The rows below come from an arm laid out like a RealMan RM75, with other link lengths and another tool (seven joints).
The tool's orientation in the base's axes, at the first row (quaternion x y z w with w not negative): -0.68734, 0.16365, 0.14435, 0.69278
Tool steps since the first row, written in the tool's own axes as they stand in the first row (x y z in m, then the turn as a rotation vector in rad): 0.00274, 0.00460, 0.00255, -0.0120, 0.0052, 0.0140; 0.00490, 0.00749, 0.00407, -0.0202, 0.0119, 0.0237; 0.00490, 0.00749, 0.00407, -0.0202, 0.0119, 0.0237; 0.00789, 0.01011, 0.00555, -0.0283, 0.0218, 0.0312; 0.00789, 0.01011, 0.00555, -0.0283, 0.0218, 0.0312; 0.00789, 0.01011, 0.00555, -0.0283, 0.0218, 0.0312; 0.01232, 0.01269, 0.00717, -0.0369, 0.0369, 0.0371; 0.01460, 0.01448, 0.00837, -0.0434, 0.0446, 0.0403; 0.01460, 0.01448, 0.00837, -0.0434, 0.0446, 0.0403; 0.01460, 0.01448, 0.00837, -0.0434, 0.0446, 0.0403; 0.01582, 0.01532, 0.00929, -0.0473, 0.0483, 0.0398; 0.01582, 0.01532, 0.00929, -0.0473, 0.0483, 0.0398; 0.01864, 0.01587, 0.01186, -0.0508, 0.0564, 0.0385
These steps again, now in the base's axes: 0.00060, 0.00254, -0.00532, -0.0127, 0.0144, 0.0004; 0.00137, 0.00405, -0.00886, -0.0227, 0.0244, -0.0021; 0.00137, 0.00405, -0.00886, -0.0227, 0.0244, -0.0021; 0.00300, 0.00549, -0.01250, -0.0340, 0.0322, -0.0076; 0.00300, 0.00549, -0.01250, -0.0340, 0.0322, -0.0076; 0.00300, 0.00549, -0.01250, -0.0340, 0.0322, -0.0076; 0.00596, 0.00703, -0.01671, -0.0480, 0.0385, -0.0177; 0.00729, 0.00820, -0.01930, -0.0571, 0.0420, -0.0219; 0.00729, 0.00820, -0.01930, -0.0571, 0.0420, -0.0219; 0.00729, 0.00820, -0.01930, -0.0571, 0.0420, -0.0219; 0.00807, 0.00910, -0.02058, -0.0622, 0.0416, -0.0235; 0.00807, 0.00910, -0.02058, -0.0622, 0.0416, -0.0235; 0.01046, 0.01160, -0.02227, -0.0688, 0.0405, -0.0294
